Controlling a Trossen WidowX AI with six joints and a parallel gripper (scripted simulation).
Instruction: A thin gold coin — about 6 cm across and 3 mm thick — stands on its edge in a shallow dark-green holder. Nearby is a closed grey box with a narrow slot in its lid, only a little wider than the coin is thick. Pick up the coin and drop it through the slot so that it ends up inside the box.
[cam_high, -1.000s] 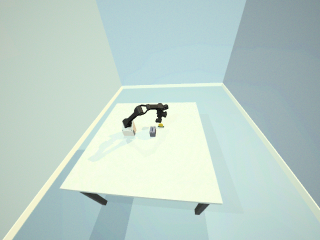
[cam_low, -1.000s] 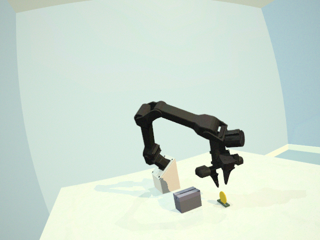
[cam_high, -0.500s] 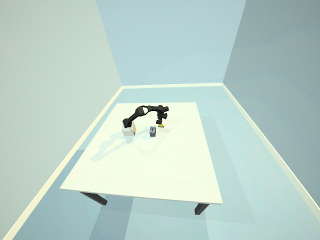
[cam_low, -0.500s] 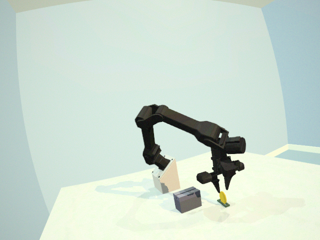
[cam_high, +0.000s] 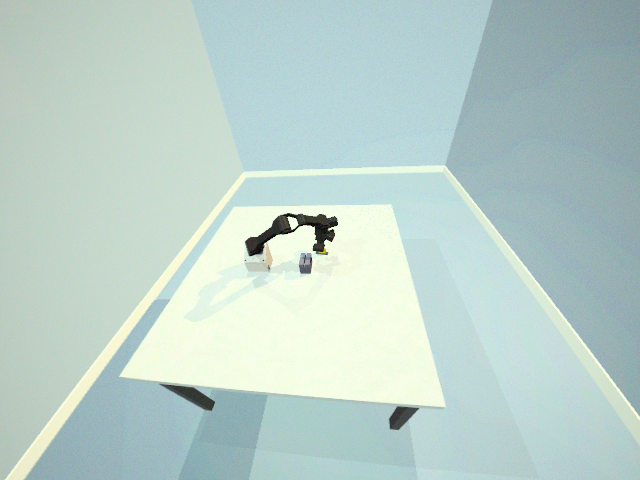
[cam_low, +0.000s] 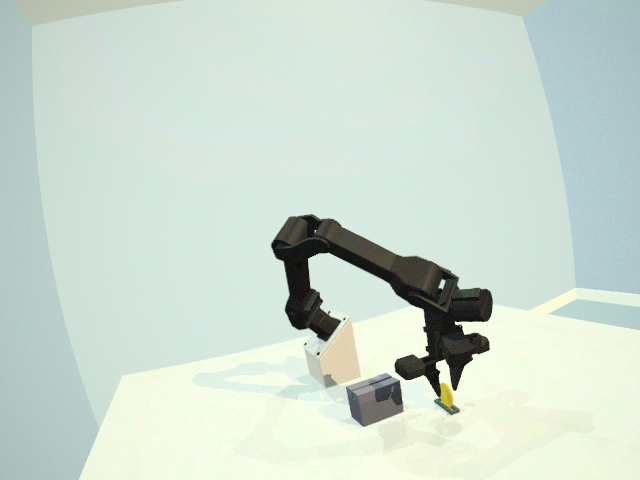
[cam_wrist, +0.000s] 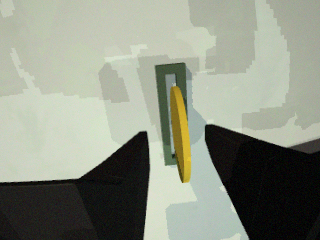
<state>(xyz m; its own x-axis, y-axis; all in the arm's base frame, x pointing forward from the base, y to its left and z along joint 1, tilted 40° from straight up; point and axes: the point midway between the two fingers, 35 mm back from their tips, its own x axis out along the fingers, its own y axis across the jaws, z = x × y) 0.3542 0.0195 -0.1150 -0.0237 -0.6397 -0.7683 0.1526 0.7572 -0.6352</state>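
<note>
Now: the coin right at my gripper tip.
</note>
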